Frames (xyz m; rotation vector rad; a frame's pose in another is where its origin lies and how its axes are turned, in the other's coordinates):
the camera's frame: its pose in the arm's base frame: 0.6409 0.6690 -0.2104 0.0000 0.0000 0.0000
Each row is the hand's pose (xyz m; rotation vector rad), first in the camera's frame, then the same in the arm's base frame.
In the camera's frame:
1: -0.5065 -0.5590 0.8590 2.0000 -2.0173 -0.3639
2: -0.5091 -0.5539 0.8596 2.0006 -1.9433 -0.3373
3: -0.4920 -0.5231 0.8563 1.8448 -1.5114 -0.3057
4: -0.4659 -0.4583 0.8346 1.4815 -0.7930 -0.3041
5: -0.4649 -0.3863 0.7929 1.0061 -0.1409 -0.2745
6: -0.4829 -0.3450 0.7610 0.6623 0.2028 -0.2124
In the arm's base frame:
1: 0.1344 0.1100 0.6486 2.0000 -2.0173 -0.3639
2: 0.1318 0.1151 0.6492 2.0006 -1.9433 -0.3373
3: 0.1489 0.1459 0.6459 1.8448 -1.5114 -0.3057
4: 0.1750 0.2107 0.6242 1.4815 -0.7930 -0.3041
5: 0.1760 0.2827 0.5825 1.0061 -0.1409 -0.2745
6: 0.1580 0.3240 0.5506 0.6623 0.2028 -0.2124

